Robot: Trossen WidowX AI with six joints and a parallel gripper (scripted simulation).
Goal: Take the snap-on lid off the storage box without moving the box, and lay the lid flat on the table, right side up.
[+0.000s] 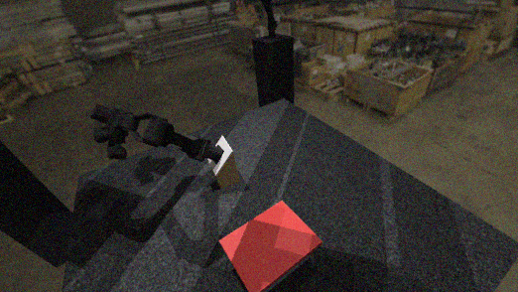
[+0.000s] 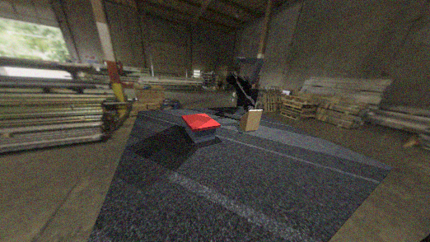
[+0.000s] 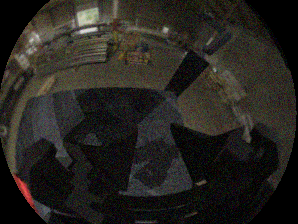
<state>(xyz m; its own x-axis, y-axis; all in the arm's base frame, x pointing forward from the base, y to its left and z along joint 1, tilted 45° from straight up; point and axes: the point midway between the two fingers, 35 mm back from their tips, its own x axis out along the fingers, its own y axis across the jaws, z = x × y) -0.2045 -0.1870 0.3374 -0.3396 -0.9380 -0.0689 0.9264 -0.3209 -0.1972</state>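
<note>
Right now my gripper tip is 66 cm short of the lid, 36 cm to the right of it and 9 cm above it. Round my gripper tip: storage box 66 cm ahead, 36 cm to the left, 14 cm below.
</note>
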